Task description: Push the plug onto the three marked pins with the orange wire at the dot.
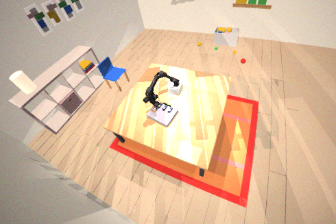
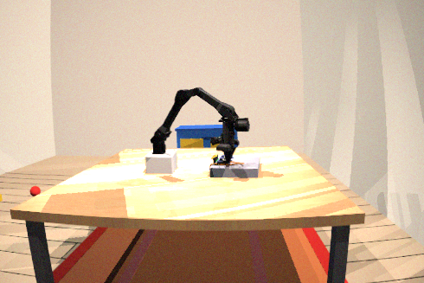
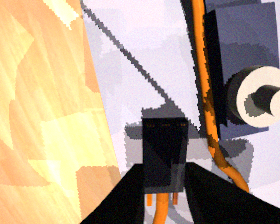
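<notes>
Right now the yellow band is 150 mm to the left of my gripper tip and 80 mm behind it. Also, from my gripper tip: servo motor: 130 mm to the left, 30 mm below, 30 mm behind; printed holder: 120 mm to the left, 80 mm ahead, 50 mm below.
</notes>
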